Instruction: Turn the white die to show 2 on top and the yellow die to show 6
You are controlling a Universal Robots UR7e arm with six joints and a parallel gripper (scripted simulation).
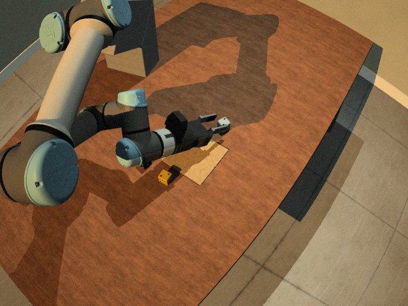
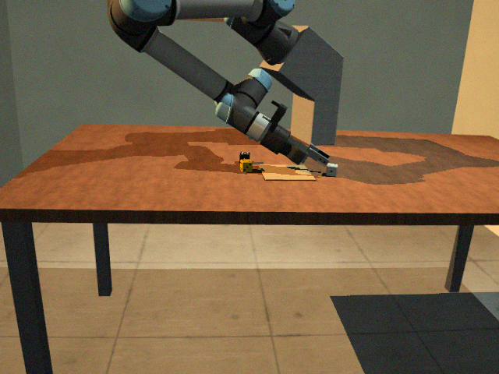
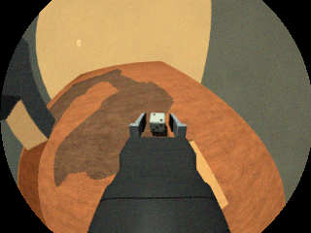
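The white die is 10 mm ahead of my hand, 30 mm to the left of it and 30 mm below it. Round my hand: yellow die 30 mm behind, 210 mm to the right, 30 mm below; tan mat 10 mm behind, 100 mm to the right, 50 mm below; black die 110 mm behind, 210 mm to the right, 30 mm below.
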